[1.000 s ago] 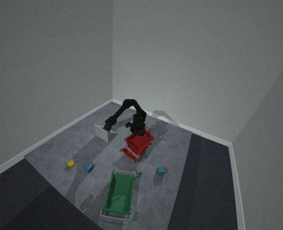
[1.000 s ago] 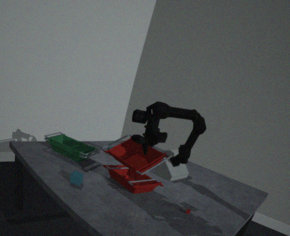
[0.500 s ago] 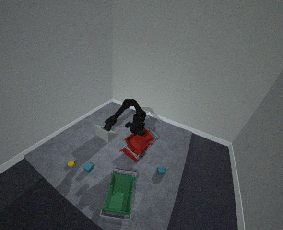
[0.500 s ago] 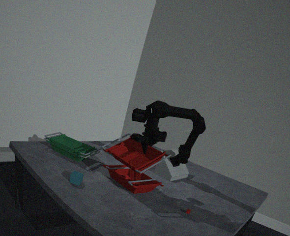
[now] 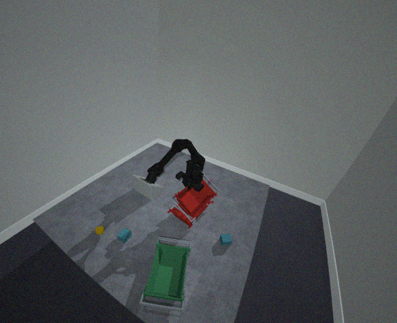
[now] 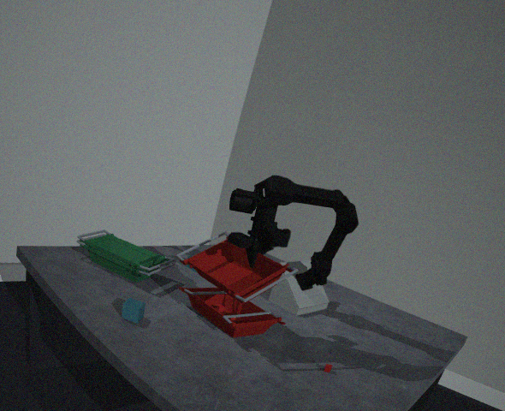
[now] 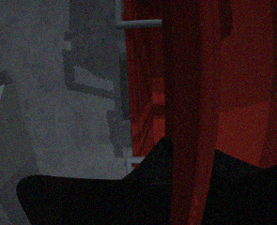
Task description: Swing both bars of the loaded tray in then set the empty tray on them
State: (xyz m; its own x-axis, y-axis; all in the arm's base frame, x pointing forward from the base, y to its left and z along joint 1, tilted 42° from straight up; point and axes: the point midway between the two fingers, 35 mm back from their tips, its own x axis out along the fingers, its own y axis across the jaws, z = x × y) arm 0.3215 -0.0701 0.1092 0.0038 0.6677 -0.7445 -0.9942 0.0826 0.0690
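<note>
The red tray lies 70 mm ahead of my gripper tip and 10 mm to the right of it. Round my gripper tip: small red block: 20 mm ahead, 370 mm to the left, 170 mm below; yellow disc: 330 mm behind, 470 mm to the right, 170 mm below.
</note>
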